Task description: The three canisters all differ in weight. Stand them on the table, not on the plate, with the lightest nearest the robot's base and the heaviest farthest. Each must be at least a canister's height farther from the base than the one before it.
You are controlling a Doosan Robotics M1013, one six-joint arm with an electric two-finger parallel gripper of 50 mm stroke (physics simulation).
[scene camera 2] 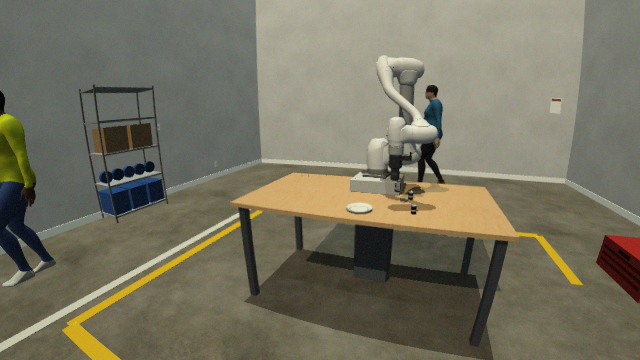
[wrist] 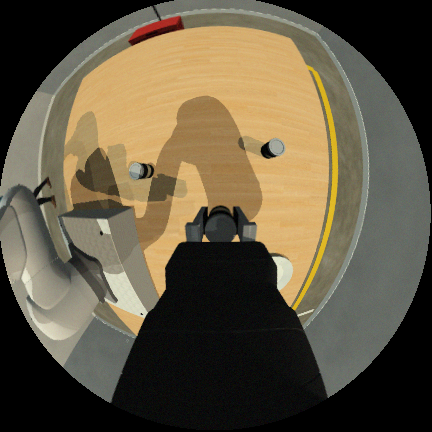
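Where they show: gripper, between the fingertips: point(scene camera 2: 398, 189) point(wrist: 219, 214); arm's base, origin of its link: point(scene camera 2: 377, 175) point(wrist: 91, 272).
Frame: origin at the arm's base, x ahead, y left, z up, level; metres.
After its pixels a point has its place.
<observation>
My gripper point(scene camera 2: 398, 188) @(x 0.362, y 0.262, z 0.021 m) point(wrist: 219, 214) @(x 0.362, y 0.262, z 0.021 m) is shut on a dark canister point(wrist: 220, 226) @(x 0.363, y 0.260, z 0.058 m) and holds it above the table, just in front of the robot's base. A second canister point(scene camera 2: 411, 195) @(x 0.214, y 0.311, z -0.052 m) point(wrist: 141, 171) @(x 0.216, y 0.302, z -0.032 m), dark with bands and a grey top, stands upright on the table near the base. A third canister point(scene camera 2: 413, 209) @(x 0.456, y 0.379, z -0.053 m) point(wrist: 273, 148) @(x 0.435, y 0.372, z -0.032 m) of the same look stands upright farther from the base. The white plate point(scene camera 2: 359, 208) @(x 0.514, y 0.080, z -0.077 m) point(wrist: 285, 272) @(x 0.574, y 0.099, z -0.074 m) lies on the table with no canister on it; my gripper body partly hides it in the wrist view. The canisters' weights cannot be seen.
The wooden table point(scene camera 2: 300, 195) @(x 0.460, y -0.373, z -0.082 m) point(wrist: 225, 60) @(x 0.325, y 0.622, z -0.082 m) carries the white base block point(scene camera 2: 362, 184) @(x 0.201, y -0.035, z -0.026 m) point(wrist: 90, 230) @(x 0.087, y 0.174, z 0.006 m) at its rear edge. A person in blue point(scene camera 2: 434, 117) is behind the arm, another in yellow point(scene camera 2: 12, 150) at far left. A shelf rack point(scene camera 2: 123, 90) and a red cabinet point(scene camera 2: 622, 265) point(wrist: 157, 30) stand off the table.
</observation>
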